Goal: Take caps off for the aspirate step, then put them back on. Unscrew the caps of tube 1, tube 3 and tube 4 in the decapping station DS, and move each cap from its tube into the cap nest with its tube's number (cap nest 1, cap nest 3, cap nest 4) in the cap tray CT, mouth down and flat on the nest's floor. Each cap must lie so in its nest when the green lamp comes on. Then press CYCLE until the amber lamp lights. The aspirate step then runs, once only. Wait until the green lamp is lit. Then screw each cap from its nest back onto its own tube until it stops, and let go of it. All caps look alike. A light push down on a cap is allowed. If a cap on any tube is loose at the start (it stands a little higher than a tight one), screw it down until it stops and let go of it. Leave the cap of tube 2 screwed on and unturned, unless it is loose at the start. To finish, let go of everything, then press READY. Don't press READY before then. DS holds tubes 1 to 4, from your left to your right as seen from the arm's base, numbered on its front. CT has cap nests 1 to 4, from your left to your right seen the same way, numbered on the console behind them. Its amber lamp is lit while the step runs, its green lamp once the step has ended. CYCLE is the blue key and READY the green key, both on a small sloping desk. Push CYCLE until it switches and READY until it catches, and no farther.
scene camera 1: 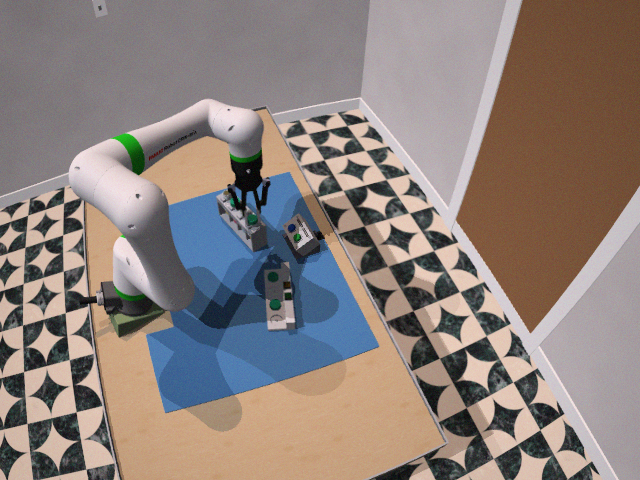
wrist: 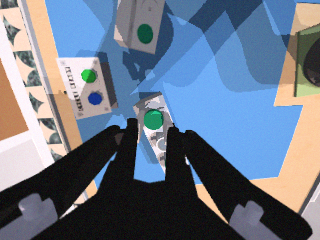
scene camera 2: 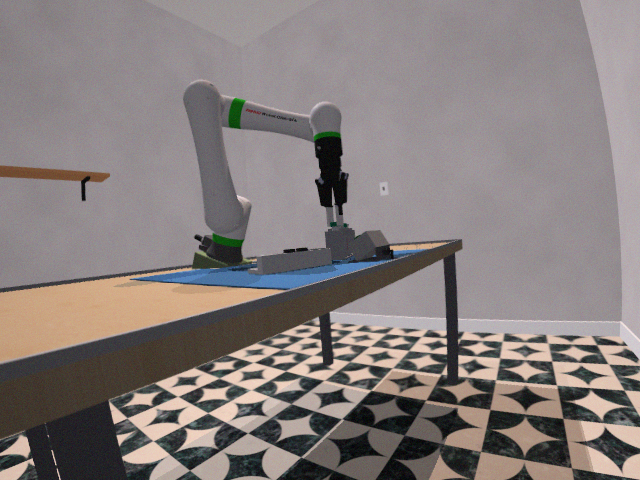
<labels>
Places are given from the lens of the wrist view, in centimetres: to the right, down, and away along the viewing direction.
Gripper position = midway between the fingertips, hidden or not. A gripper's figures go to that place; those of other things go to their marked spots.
my gripper [wrist: 153, 118]: -1, 0, 20
sloping key desk [wrist: 78, 90]: -16, -6, 21
</labels>
